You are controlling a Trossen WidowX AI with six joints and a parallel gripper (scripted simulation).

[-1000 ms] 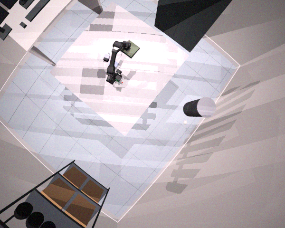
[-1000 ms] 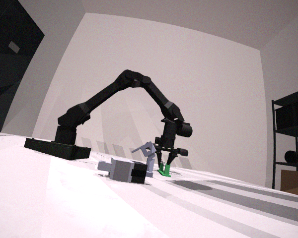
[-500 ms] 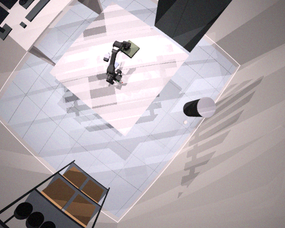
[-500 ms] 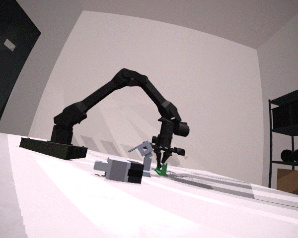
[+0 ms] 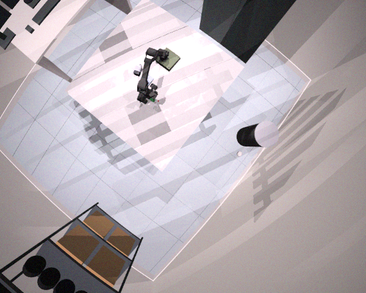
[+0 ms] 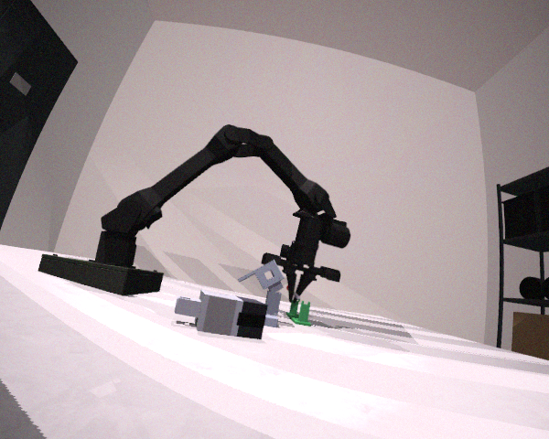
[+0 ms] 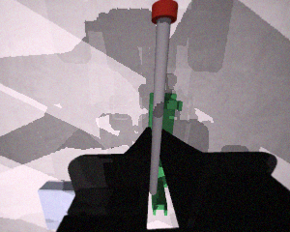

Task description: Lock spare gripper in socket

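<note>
My gripper tip is 20 mm short of the green stand, 30 mm to the left of it and 10 mm above it. Round my gripper tip: spare gripper 80 mm behind, 300 mm to the right, 10 mm below; then mount socket 60 mm behind, 160 mm to the right, 20 mm above.
</note>
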